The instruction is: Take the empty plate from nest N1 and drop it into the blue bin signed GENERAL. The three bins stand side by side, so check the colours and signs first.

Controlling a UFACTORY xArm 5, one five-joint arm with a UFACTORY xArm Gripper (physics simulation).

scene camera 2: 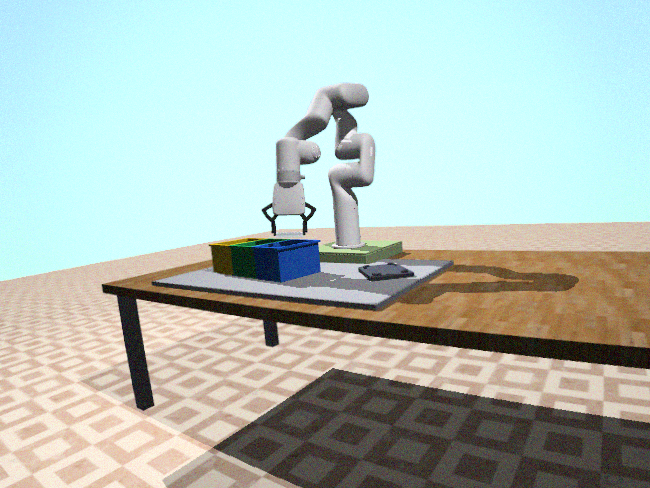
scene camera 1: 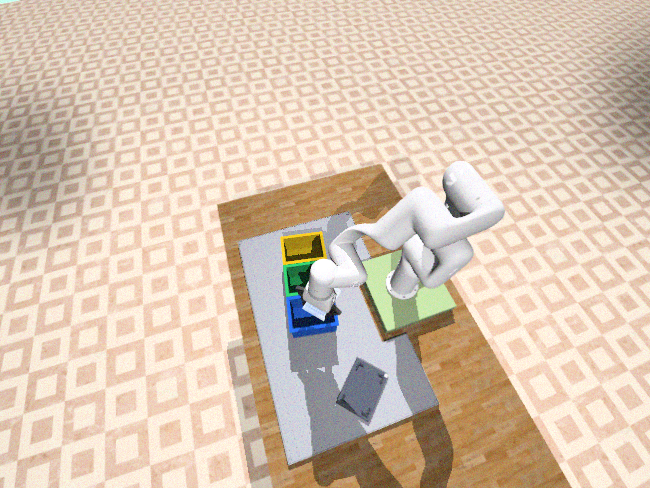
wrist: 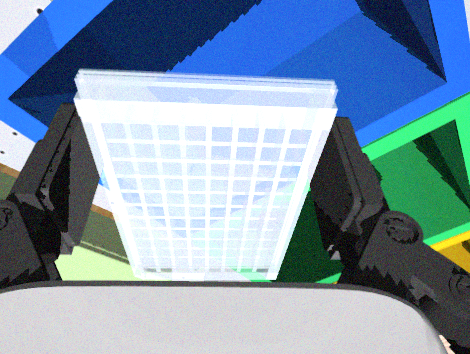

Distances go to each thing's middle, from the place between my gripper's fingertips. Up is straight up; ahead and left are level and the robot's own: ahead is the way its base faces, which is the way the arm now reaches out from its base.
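Clear plate (wrist: 206, 174): 3 cm behind my hand and 2 cm to the right of it. Dark grey nest (scene camera 1: 362, 389): 1 cm behind my hand, 29 cm to the left of it and 12 cm below it. Going by their middles, the clear plate is the nearest to my hand of the things named here.
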